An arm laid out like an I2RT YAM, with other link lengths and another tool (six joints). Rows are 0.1 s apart.
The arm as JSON. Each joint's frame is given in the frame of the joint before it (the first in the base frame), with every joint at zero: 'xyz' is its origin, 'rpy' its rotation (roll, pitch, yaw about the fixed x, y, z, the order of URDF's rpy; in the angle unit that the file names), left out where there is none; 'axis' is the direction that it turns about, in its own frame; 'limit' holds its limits. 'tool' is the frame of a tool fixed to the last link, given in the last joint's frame.
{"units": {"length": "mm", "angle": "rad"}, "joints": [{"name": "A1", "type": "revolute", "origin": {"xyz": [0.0, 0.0, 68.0], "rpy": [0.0, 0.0, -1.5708]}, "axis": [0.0, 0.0, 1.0], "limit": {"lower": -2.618, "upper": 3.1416}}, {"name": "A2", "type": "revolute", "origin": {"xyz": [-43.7, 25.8, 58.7], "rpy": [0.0, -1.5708, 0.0]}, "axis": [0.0, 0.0, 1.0], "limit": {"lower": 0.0, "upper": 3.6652}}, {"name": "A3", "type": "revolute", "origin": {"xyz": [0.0, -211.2, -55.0], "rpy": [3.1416, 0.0, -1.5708]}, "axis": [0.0, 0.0, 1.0], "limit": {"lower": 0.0, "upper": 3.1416}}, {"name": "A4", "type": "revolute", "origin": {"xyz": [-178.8, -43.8, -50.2], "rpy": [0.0, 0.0, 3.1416]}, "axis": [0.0, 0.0, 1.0], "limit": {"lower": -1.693, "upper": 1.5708}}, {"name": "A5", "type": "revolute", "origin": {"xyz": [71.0, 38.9, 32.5], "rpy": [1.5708, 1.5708, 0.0]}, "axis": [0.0, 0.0, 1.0], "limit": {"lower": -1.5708, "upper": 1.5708}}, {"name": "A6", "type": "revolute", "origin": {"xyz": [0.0, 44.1, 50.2], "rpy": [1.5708, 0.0, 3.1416]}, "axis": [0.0, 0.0, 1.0], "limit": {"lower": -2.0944, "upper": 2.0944}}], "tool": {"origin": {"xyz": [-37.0, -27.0, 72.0], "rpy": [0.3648, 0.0, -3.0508]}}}
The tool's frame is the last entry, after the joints.
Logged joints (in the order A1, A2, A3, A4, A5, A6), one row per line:
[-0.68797, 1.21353, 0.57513, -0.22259, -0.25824, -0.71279]
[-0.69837, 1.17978, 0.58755, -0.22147, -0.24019, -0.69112]
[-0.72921, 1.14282, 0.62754, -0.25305, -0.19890, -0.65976]
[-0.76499, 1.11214, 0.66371, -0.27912, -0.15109, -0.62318]
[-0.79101, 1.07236, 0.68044, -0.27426, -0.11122, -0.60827]
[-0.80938, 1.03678, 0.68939, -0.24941, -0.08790, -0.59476]
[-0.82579, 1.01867, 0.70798, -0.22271, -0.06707, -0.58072]
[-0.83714, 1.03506, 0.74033, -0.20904, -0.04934, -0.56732]
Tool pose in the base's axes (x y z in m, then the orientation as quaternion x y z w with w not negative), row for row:
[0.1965, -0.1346, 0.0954, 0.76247, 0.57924, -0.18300, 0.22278]
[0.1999, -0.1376, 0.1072, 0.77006, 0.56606, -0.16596, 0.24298]
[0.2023, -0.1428, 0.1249, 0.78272, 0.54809, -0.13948, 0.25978]
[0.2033, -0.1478, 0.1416, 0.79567, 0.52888, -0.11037, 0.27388]
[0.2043, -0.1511, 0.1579, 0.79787, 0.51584, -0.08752, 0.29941]
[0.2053, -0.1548, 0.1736, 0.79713, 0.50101, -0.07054, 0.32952]
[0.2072, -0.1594, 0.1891, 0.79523, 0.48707, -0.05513, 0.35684]
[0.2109, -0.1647, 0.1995, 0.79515, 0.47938, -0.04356, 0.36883]
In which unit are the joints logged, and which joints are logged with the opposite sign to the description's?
The joints are logged in radians. Opposite sign: A5.
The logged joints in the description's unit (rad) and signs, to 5 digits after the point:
[-0.68797, 1.21353, 0.57513, -0.22259, 0.25824, -0.71279]
[-0.69837, 1.17978, 0.58755, -0.22147, 0.24019, -0.69112]
[-0.72921, 1.14282, 0.62754, -0.25305, 0.19890, -0.65976]
[-0.76499, 1.11214, 0.66371, -0.27912, 0.15109, -0.62318]
[-0.79101, 1.07236, 0.68044, -0.27426, 0.11122, -0.60827]
[-0.80938, 1.03678, 0.68939, -0.24941, 0.08790, -0.59476]
[-0.82579, 1.01867, 0.70798, -0.22271, 0.06707, -0.58072]
[-0.83714, 1.03506, 0.74033, -0.20904, 0.04934, -0.56732]

